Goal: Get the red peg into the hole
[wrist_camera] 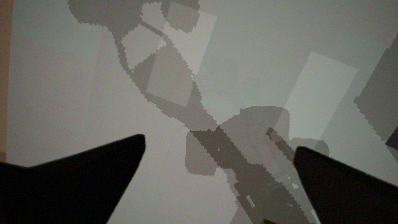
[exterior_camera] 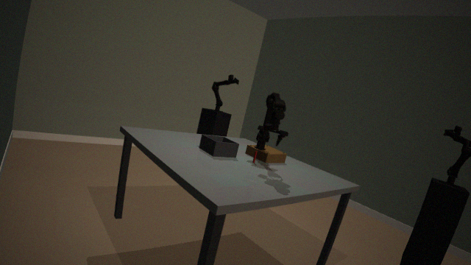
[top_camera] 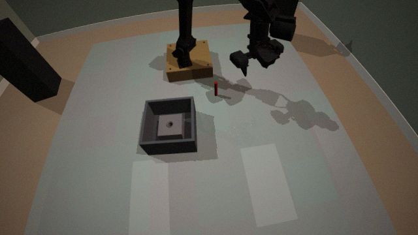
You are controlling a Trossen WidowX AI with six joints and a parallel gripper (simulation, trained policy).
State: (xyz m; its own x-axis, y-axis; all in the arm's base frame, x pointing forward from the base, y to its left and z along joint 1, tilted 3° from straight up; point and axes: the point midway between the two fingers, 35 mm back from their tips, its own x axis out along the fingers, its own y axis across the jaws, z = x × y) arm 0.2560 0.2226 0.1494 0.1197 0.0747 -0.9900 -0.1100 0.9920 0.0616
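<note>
The red peg lies 8 cm behind my gripper tip, 13 cm to the right of it and 13 cm below it. The rest, counted from my gripper tip: dark box (5 cm ahead, 36 cm to the right, 14 cm below); then plate (5 cm ahead, 36 cm to the right, 12 cm below).
</note>
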